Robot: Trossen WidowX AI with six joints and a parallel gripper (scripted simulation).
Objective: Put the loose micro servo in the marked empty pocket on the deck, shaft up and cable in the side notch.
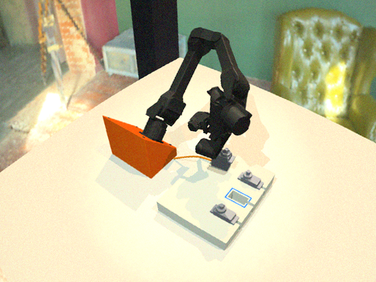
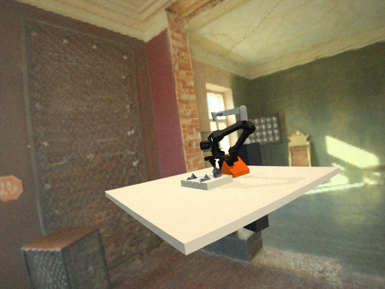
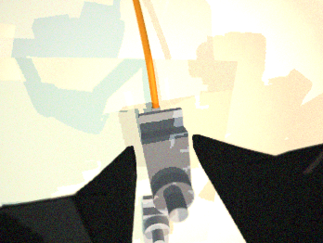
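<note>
Right now the pale deck is 70 mm to the right of my gripper tip, 70 mm below it and 30 mm ahead of it.
</note>
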